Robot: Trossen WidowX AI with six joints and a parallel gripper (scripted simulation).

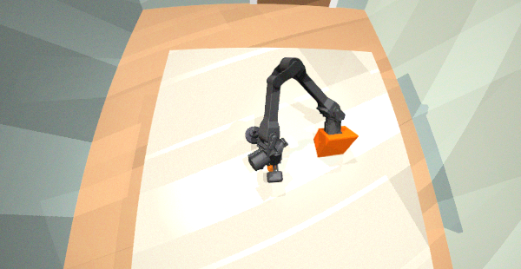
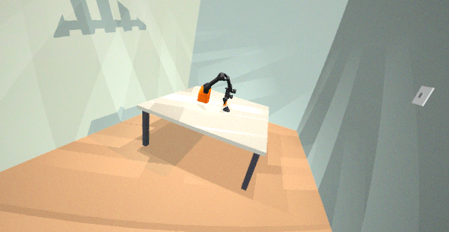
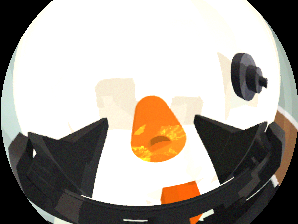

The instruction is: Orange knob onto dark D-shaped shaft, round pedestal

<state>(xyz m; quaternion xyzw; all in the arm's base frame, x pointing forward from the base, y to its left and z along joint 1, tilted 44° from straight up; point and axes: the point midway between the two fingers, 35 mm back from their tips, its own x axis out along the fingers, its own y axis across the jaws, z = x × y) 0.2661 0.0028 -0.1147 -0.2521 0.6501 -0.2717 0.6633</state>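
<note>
Now: gripper tip right at the orange knob. From my gripper tip the other things lie so: dark pedestal (17 cm to the right, 6 cm ahead).
</note>
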